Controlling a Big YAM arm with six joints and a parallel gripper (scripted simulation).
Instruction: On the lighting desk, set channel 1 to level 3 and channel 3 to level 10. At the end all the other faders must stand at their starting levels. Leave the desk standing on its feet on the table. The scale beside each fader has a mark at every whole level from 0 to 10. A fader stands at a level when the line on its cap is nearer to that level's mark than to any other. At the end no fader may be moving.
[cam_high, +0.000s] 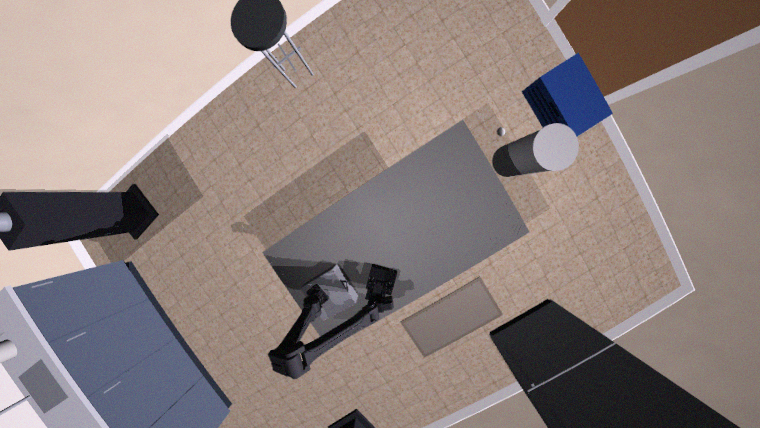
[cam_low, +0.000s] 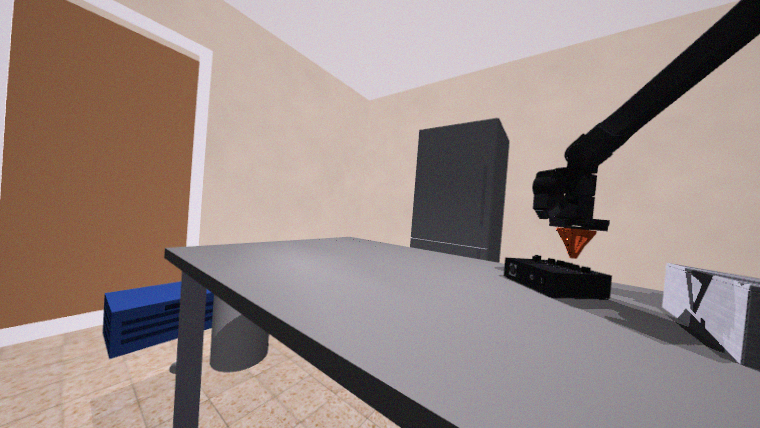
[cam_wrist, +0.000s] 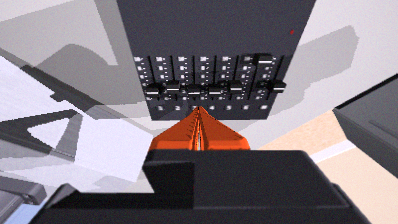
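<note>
My hand is 20 mm above the channel 3 cap, 10 mm to the right of it and 10 mm short of it. The rest, counted from my hand: channel 1 fader cap: 50 mm to the left, 20 mm below, 10 mm behind.
</note>
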